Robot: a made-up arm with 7 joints.
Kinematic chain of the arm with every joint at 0, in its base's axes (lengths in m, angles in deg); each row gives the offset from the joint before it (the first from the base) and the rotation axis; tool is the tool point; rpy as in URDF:
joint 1: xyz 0 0 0.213 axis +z
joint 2: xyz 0 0 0 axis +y
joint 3: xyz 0 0 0.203 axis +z
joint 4: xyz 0.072 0 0 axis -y
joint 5: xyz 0.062 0 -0.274 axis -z
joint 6: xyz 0 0 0 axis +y
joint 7: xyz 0.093 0 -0.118 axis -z
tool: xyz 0 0 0 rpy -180 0 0
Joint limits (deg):
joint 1: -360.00..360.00
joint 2: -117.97..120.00
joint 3: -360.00..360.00
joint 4: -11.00..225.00
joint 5: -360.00..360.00
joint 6: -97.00..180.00
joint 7: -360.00..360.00
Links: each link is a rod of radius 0.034 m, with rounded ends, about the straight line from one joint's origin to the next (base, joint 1, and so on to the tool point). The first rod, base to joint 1, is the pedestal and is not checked.
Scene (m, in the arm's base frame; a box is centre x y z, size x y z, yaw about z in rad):
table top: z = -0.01
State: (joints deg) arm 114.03 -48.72 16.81 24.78 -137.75 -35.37 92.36
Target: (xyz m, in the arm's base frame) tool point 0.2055 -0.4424 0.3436
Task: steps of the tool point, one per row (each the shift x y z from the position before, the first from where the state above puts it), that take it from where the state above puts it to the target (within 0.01 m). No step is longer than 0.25 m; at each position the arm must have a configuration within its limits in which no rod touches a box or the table.
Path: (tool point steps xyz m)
1: -0.0576 -0.0792 0.0930
2: 0.0035 -0.1410 0.0776
3: 0.0888 -0.1575 0.0361
4: 0.1649 -0.1189 -0.0221
5: 0.2001 -0.0371 -0.0830

